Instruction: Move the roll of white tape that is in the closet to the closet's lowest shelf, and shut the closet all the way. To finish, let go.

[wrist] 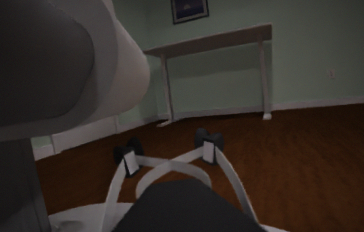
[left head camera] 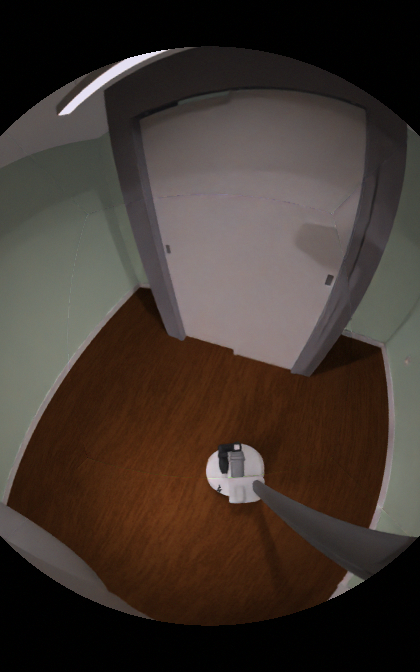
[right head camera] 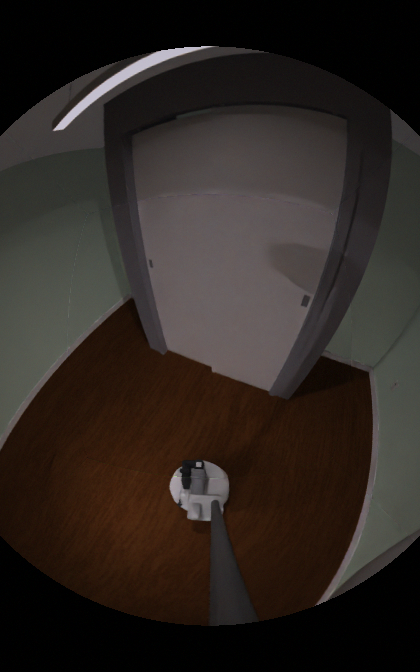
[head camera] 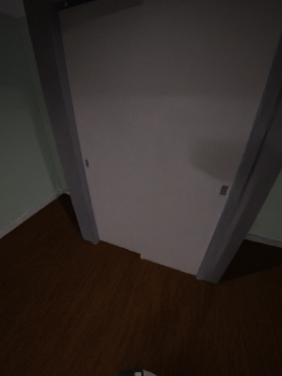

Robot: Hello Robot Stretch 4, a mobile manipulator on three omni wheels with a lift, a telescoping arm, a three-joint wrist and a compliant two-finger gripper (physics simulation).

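Places are measured from the robot's base along level axes (x ahead, y left, z up), in metres.
Where they show: gripper, between the fingertips: [wrist: 168, 144].
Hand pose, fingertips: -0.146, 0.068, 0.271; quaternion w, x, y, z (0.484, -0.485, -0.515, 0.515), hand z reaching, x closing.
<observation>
After its pixels a point has its place, as x, y, z.
The closet has two pale sliding doors [head camera: 150, 145] {1.074, -0.111, 1.244} [left head camera: 250, 240] [right head camera: 225, 250] in a grey frame [head camera: 59, 120] {1.350, 0.570, 1.374} [left head camera: 125, 175] [right head camera: 117, 175]. The doors look closed across the opening. A small left recessed handle [head camera: 87, 163] {1.363, 0.414, 1.006} [left head camera: 168, 249] [right head camera: 150, 263] and a right one [head camera: 223, 190] {0.884, -0.583, 1.006} [left head camera: 329, 279] [right head camera: 305, 300] sit near the outer edges. The closet's inside, its shelves and the roll of white tape are hidden. My gripper [wrist: 168, 144] {-0.146, 0.068, 0.271} is open and empty, folded in over my base, away from the closet; its two fingertips stand well apart.
My round white base [left head camera: 253, 462] [right head camera: 217, 475] stands on the brown wood floor [head camera: 115, 310] {0.593, 0.185, -0.027} [left head camera: 125, 425] [right head camera: 115, 425] in front of the closet. A table [wrist: 220, 41] {-2.477, 0.675, 0.898} with pale legs and a framed picture [wrist: 190, 9] {-3.070, 0.434, 1.543} are in the wrist view. Green walls flank the closet.
</observation>
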